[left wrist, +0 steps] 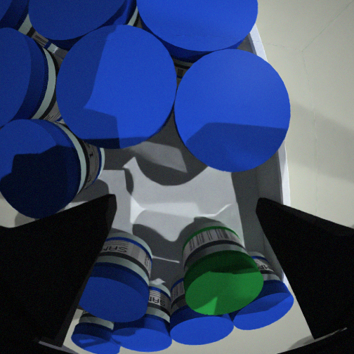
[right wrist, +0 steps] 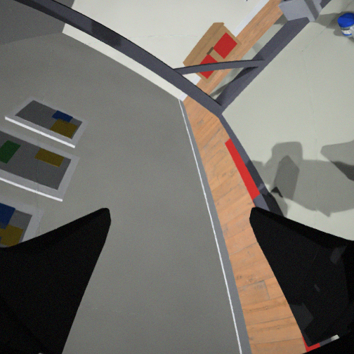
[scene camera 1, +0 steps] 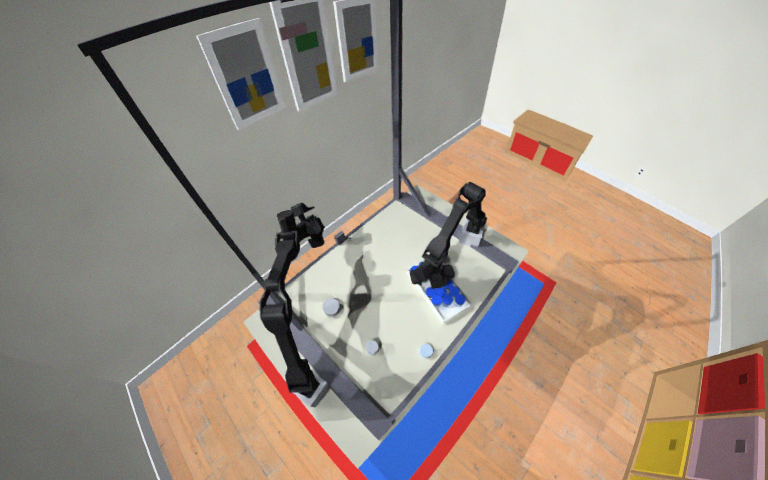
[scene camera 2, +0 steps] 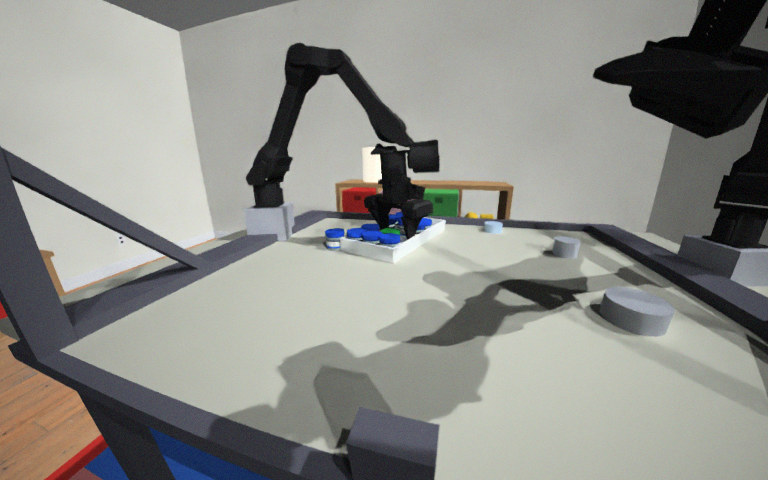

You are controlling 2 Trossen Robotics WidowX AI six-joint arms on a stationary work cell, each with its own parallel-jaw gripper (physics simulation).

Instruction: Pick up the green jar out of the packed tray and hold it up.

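Places are measured from the left arm's base along level axes (x ahead, y left, z up), in centimetres.
Pixels of known places: left gripper, fingertip midpoint: (scene camera 1: 430, 284); right gripper, fingertip midpoint: (scene camera 1: 318, 216); left arm's base, link origin: (scene camera 1: 473, 228) (scene camera 2: 269, 205); right arm's base, link origin: (scene camera 1: 308, 386) (scene camera 2: 733, 242).
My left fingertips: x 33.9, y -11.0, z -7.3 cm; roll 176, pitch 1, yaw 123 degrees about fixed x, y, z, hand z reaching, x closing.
Ahead of a thing's pixels: the offset from my left fingertips to its top centre.
The green jar @(dx -2.2, dy -3.8, dz +3.2 cm) (scene camera 2: 390, 230) (left wrist: 223, 282) stands among blue-capped jars in the white tray (scene camera 1: 450, 313) (scene camera 2: 368, 250) (left wrist: 286, 190). In scene camera 1 the arm hides it. My left gripper (scene camera 2: 398, 232) (left wrist: 188, 203) is open and empty, pointing down over the tray, with its fingers spread to both sides of the green jar's part of the tray. In the left wrist view the green jar is nearer the right-hand finger, and a blue-capped jar (left wrist: 115, 280) shows beside the left-hand finger. My right gripper (right wrist: 181, 215) is open and empty, raised away from the tray.
Several blue-capped jars (left wrist: 232, 110) pack the tray around a gap. A blue-capped jar @(dx -15.1, dy -1.0, dz +2.8 cm) (scene camera 2: 334, 238) (right wrist: 346, 24) stands outside the tray's near corner. Two grey discs @(dx +27.6, dy -35.6, dz +1.6 cm) (scene camera 1: 331, 307) @(dx +36.1, dy -11.8, dz +2.1 cm) (scene camera 1: 372, 346) and a light blue one @(dx +28.9, dy +8.4, dz +1.0 cm) (scene camera 1: 425, 350) (scene camera 2: 492, 226) are on the table.
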